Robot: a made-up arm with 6 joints. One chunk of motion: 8 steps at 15 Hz.
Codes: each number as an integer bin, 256 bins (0 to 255) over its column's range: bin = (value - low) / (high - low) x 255, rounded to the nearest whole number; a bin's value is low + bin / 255 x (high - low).
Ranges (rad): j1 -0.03..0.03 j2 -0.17..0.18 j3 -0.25..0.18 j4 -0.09..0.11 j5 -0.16..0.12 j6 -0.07..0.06
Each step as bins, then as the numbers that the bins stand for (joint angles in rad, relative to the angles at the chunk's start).
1 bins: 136 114 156 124 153 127
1 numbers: 0.0020 -0.0135 0.0131 0.0073 0.0080 -0.0053
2 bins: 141 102 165 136 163 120
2 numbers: 0.0032 -0.0300 0.0282 0.0167 0.0190 -0.0088
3 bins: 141 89 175 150 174 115
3 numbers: 0.0032 -0.0478 0.0451 0.0276 0.0311 -0.0114
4 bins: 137 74 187 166 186 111
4 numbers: 0.0022 -0.0684 0.0653 0.0402 0.0442 -0.0134
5 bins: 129 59 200 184 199 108
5 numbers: 0.0004 -0.0890 0.0873 0.0543 0.0585 -0.0149
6 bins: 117 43 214 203 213 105
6 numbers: -0.0025 -0.1110 0.1109 0.0692 0.0739 -0.0165
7 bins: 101 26 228 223 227 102
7 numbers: -0.0062 -0.1343 0.1345 0.0849 0.0893 -0.0180
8 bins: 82 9 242 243 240 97
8 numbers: -0.0107 -0.1576 0.1581 0.1006 0.1035 -0.0205
